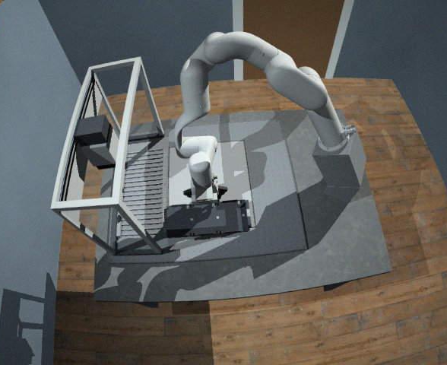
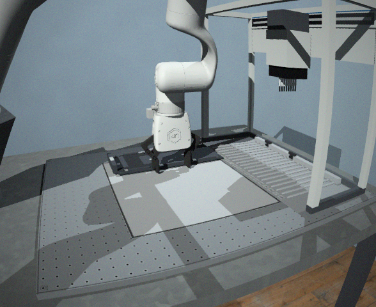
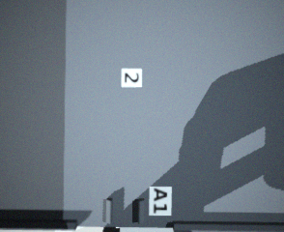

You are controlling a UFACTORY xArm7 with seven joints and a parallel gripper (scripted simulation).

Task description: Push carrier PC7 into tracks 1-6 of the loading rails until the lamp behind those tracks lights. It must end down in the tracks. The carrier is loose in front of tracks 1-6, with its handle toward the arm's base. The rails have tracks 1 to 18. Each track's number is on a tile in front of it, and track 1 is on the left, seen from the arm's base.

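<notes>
My gripper is now 8 cm to the right of the carrier PC7. The rest, counted from my hand: dark pipetting head: 34 cm ahead, 4 cm to the right, 33 cm above.
</notes>
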